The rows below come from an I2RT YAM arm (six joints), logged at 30 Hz.
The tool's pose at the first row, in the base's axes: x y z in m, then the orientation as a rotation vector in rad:
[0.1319, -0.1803, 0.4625, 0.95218, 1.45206, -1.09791]
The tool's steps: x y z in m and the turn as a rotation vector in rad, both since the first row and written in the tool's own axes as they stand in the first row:
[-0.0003, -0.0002, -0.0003, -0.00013, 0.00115, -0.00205]
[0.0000, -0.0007, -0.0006, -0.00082, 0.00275, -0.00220]
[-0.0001, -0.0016, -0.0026, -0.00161, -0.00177, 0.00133]
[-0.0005, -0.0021, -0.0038, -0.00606, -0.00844, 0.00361]
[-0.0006, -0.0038, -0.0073, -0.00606, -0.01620, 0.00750]
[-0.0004, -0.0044, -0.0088, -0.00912, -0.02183, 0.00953]
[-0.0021, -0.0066, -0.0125, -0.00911, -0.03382, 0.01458]
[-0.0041, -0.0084, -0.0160, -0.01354, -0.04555, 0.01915]
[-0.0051, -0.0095, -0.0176, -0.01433, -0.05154, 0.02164]
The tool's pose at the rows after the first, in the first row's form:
[0.1317, -0.1801, 0.4628, 0.95157, 1.45432, -1.09892]
[0.1311, -0.1799, 0.4626, 0.95206, 1.45600, -1.09792]
[0.1297, -0.1782, 0.4629, 0.95070, 1.45049, -1.09621]
[0.1290, -0.1772, 0.4635, 0.94453, 1.44556, -1.09312]
[0.1264, -0.1743, 0.4640, 0.94176, 1.43687, -1.09285]
[0.1255, -0.1730, 0.4639, 0.93712, 1.43235, -1.09072]
[0.1226, -0.1700, 0.4661, 0.93224, 1.41952, -1.09097]
[0.1203, -0.1672, 0.4685, 0.92414, 1.40909, -1.08784]
[0.1190, -0.1659, 0.4697, 0.92113, 1.40304, -1.08731]

